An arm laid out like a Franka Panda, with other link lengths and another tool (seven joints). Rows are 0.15 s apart.
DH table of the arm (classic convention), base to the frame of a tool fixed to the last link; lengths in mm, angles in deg. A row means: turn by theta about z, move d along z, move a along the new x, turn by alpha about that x. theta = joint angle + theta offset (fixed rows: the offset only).
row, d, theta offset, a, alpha
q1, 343, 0, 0, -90
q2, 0, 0, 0, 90
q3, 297, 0, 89.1, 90
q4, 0, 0, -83.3, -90
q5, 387.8, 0, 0, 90
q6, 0, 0, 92.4, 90
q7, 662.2, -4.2, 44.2, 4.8
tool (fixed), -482.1, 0, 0, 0
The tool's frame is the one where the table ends.
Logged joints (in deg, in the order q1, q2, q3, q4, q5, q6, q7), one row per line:
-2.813 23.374 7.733 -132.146 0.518 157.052 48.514
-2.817 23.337 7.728 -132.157 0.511 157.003 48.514
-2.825 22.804 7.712 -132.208 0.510 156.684 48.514
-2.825 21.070 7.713 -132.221 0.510 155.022 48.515
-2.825 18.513 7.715 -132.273 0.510 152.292 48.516
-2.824 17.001 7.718 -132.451 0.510 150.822 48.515
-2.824 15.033 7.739 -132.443 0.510 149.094 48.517
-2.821 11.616 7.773 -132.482 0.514 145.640 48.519
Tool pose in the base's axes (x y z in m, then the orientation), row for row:
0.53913 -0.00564 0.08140 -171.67 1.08 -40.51
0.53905 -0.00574 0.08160 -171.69 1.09 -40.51
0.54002 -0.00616 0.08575 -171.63 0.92 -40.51
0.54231 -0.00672 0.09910 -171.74 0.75 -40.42
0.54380 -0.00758 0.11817 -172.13 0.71 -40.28
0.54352 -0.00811 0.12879 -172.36 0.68 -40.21
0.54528 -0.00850 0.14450 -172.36 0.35 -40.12
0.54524 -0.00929 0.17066 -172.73 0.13 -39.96
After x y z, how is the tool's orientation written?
As angles about the fixed x, y, z axes (roll, pitch, yaw), in degrees.
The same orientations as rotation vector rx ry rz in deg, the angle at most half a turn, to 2 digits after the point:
-161.13 59.58 -2.81
-161.14 59.59 -2.79
-161.14 59.57 -3.06
-161.34 59.48 -3.23
-161.78 59.41 -3.08
-162.03 59.38 -3.00
-162.18 59.26 -3.46
-162.66 59.15 -3.57

